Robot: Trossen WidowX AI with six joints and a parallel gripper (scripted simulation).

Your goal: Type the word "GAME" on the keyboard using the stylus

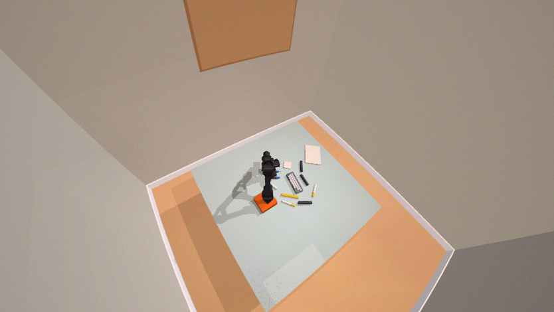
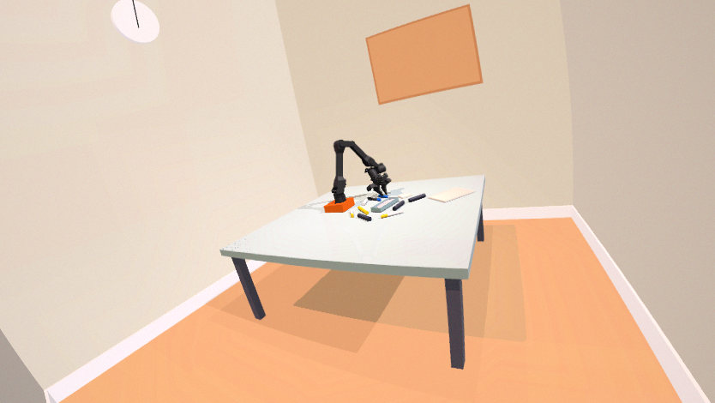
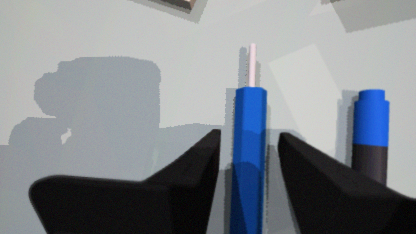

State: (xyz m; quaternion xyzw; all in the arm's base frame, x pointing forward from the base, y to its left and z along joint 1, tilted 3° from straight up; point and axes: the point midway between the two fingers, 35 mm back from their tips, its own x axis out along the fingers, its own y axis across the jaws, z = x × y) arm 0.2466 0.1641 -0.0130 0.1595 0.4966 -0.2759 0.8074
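Now: gripper tip 50 mm past the blue-capped dark marker, 40 mm to the left of it and 10 mm above it. From my gripper tip the other things lie so: blue stylus (10 mm to the right, 10 mm below, 10 mm ahead); small pale pad (140 mm ahead, 30 mm to the right, 10 mm below); stylus tip (40 mm ahead, 30 mm to the right, 10 mm below).
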